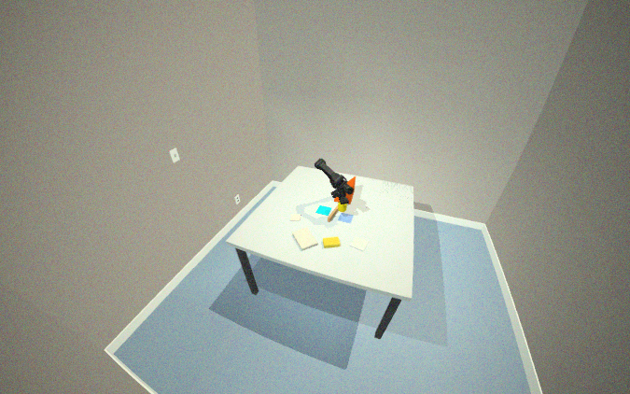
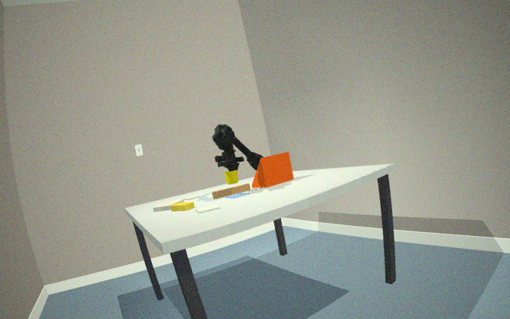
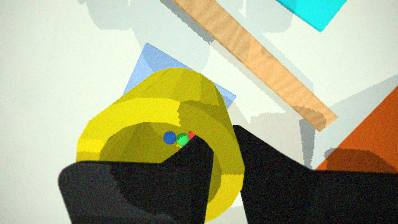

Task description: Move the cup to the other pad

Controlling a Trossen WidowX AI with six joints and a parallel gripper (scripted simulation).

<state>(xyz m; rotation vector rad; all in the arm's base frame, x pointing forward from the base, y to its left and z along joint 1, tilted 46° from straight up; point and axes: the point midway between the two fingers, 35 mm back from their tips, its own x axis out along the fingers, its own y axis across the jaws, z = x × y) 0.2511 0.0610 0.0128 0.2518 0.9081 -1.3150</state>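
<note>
Now: gripper tip 10 mm past the cyan pad, 150 mm to the left of it and 110 mm above it. Also, from my gripper tip: yellow cup (20 mm ahead, 10 mm to the left); then light blue pad (30 mm ahead, 50 mm to the left, 110 mm below); then wooden bar (10 mm ahead, 50 mm to the right, 90 mm below).
</note>
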